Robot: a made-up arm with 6 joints.
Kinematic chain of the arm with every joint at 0, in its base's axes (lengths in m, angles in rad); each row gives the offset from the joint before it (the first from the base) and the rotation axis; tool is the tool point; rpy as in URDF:
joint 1: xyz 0 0 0.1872 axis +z
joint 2: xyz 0 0 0 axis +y
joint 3: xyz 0.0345 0 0.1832 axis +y
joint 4: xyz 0.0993 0 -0.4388 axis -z
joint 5: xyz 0 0 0 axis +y
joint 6: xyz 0.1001 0 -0.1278 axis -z
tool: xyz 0 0 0 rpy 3.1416 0 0
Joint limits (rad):
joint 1: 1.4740..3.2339
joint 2: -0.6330..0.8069
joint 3: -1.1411..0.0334
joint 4: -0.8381..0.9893
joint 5: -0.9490..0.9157
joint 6: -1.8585..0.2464
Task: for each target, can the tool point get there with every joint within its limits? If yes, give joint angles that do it. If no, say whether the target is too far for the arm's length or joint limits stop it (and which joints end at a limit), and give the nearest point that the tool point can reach.
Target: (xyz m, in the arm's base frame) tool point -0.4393 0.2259 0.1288
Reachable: yes | joints 2.6406 -0.3366 -0.3753 -0.0937 -0.3490 -0.2118
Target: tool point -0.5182 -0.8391 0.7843
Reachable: no: too far | nearest point -0.4006 -0.1527 0.6028 | short by 0.720 m
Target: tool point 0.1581 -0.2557 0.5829
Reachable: no: joint limits stop it (at a limit: joint 1, joint 2, joint 3, joint 4, joint 5) | nearest point -0.2881 -0.1477 0.6460 | short by 0.463 m
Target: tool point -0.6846 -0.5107 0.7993
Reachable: no: too far | nearest point -0.4563 -0.1421 0.5798 | short by 0.486 m
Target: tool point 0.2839 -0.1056 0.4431
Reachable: no: joint limits stop it (at a limit: joint 1, joint 2, joint 3, joint 4, joint 5) | nearest point 0.1643 0.2899 0.6270 | short by 0.452 m
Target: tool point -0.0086 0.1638 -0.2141
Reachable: yes | joints 2.0959 0.4501 -0.0877 0.5246 -0.5004 -1.4104
